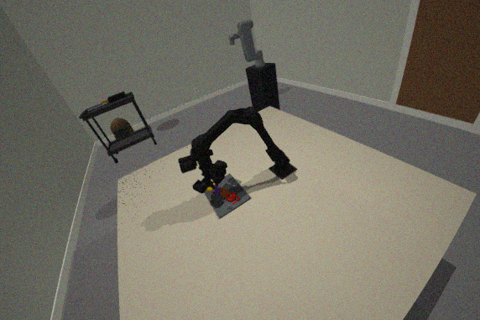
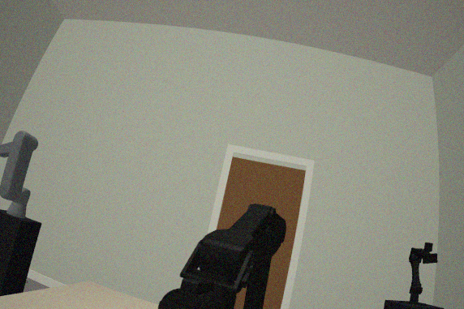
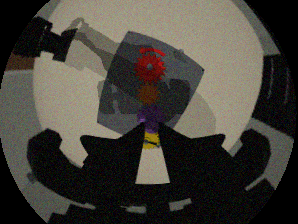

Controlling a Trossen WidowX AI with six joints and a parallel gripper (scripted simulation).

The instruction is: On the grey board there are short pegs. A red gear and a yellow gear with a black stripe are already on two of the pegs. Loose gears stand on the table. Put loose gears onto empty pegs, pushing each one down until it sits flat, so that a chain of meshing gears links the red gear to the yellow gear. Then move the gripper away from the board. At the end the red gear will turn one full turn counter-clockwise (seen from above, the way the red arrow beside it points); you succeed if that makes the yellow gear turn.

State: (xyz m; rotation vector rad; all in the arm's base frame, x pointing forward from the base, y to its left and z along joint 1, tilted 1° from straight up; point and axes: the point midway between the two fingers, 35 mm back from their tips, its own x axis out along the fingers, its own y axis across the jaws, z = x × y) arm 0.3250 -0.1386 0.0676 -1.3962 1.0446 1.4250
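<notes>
Right now my gripper tip is 10 mm above the purple gear. The rest, counted from my gripper tip: yellow gear (10 mm ahead, 50 mm to the right, 20 mm below); orange gear (20 mm behind, 40 mm to the left, 20 mm below); red gear (30 mm behind, 80 mm to the left, 20 mm below).
</notes>
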